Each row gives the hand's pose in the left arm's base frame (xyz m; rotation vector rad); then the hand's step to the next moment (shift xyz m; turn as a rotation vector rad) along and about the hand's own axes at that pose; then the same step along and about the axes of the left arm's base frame.
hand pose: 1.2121 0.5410 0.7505 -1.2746 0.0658 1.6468
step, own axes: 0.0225 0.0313 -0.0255 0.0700 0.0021 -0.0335
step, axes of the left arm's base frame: -0.0033 -0.0150 -0.0436 0.0264 0.0261 -0.0682
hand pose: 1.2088 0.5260 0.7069 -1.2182 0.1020 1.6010
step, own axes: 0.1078 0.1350 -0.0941 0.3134 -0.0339 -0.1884
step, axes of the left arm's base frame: -0.0324 -0.0416 -0.1895 0.1759 0.1119 -0.3023
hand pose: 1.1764 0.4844 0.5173 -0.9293 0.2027 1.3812
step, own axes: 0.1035 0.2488 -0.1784 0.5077 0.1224 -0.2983
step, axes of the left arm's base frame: -0.1294 -0.0632 -0.2893 0.1240 0.1700 -0.5634
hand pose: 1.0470 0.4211 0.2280 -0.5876 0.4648 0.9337
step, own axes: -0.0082 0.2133 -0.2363 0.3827 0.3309 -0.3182
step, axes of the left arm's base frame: -0.2129 -0.0601 -0.2290 -0.1197 0.1775 -0.5580
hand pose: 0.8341 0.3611 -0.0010 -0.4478 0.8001 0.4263
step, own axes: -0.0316 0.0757 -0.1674 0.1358 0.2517 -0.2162
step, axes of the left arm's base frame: -0.1568 -0.0327 -0.0954 -0.1728 0.1188 -0.2908
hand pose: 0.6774 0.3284 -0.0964 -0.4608 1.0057 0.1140
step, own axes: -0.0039 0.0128 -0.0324 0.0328 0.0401 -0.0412
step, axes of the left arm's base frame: -0.0315 -0.0018 -0.0154 -0.0268 0.0148 -0.0587
